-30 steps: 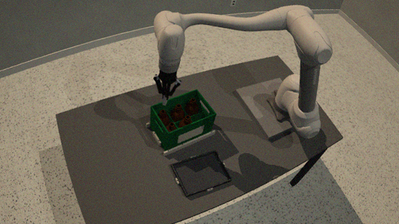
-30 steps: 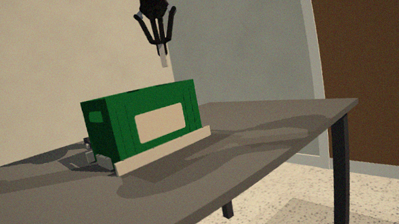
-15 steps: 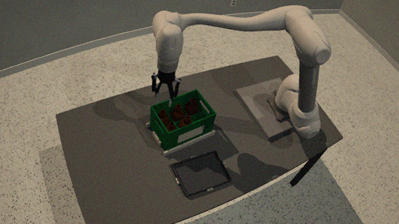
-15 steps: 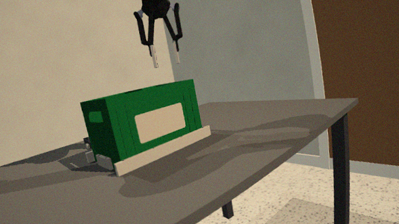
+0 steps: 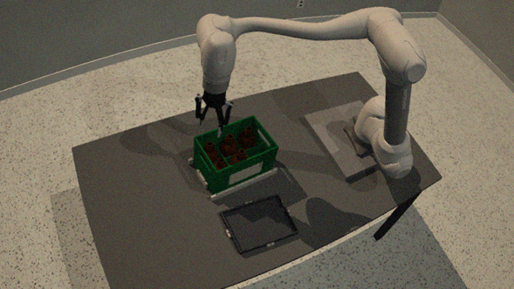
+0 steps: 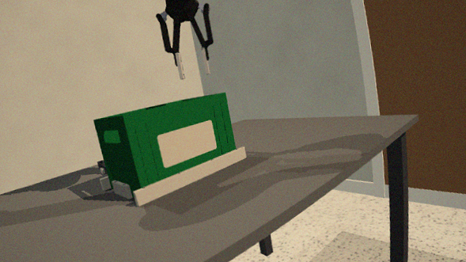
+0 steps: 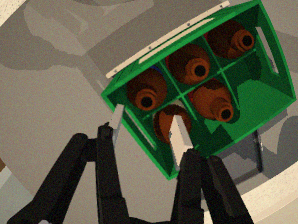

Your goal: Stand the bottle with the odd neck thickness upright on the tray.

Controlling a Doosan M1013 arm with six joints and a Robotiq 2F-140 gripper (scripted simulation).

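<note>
Now: the bottle 2 cm behind my hand, 8 cm to the left of it and 17 cm below it. From my hand the other things lie so: crate: 10 cm behind, 2 cm to the left, 17 cm below; then black tray: 12 cm behind, 30 cm to the left, 25 cm below.
</note>
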